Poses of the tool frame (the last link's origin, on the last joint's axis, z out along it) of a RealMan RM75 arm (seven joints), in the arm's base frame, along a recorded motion.
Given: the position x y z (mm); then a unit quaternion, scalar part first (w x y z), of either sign.
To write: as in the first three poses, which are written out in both.
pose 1, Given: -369.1 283.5 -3.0 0.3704 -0.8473 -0.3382 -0.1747
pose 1, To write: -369.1 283.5 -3.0 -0.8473 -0.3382 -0.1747 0.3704
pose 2, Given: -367.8 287.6 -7.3 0.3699 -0.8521 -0.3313 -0.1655
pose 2, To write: -367.8 287.6 -7.3 -0.8521 -0.3313 -0.1655 0.3699
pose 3, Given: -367.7 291.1 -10.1 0.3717 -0.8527 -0.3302 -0.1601
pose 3, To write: -367.7 291.1 -10.1 -0.8527 -0.3302 -0.1601 0.3717
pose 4, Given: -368.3 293.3 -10.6 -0.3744 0.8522 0.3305 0.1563
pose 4, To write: -368.3 293.3 -10.6 -0.8522 -0.3305 -0.1563 0.3744
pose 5, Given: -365.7 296.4 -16.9 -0.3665 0.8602 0.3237 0.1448
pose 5, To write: -365.7 296.4 -16.9 -0.8602 -0.3237 -0.1448 0.3665
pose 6, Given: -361.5 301.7 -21.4 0.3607 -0.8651 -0.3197 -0.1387
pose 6, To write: -361.5 301.7 -21.4 -0.8651 -0.3197 -0.1387 0.3607
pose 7, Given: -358.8 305.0 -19.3 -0.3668 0.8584 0.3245 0.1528
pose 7, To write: -358.8 305.0 -19.3 -0.8584 -0.3245 -0.1528 0.3668
